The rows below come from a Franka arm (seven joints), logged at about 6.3 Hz.
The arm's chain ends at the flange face. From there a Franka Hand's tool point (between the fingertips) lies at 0.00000 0.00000 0.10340 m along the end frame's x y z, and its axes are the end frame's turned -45 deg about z.
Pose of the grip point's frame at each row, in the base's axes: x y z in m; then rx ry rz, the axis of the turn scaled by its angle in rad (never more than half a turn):
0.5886 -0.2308 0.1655 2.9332 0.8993 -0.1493
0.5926 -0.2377 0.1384 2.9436 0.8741 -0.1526
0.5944 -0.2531 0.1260 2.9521 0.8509 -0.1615
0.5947 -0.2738 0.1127 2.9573 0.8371 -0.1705
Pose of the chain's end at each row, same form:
0.5961 -0.2210 0.2682 3.0244 -0.2888 -0.0958
0.6004 -0.2281 0.2411 3.0234 -0.3157 -0.1004
0.6029 -0.2436 0.2286 3.0202 -0.3399 -0.1097
0.6039 -0.2644 0.2153 3.0176 -0.3542 -0.1188

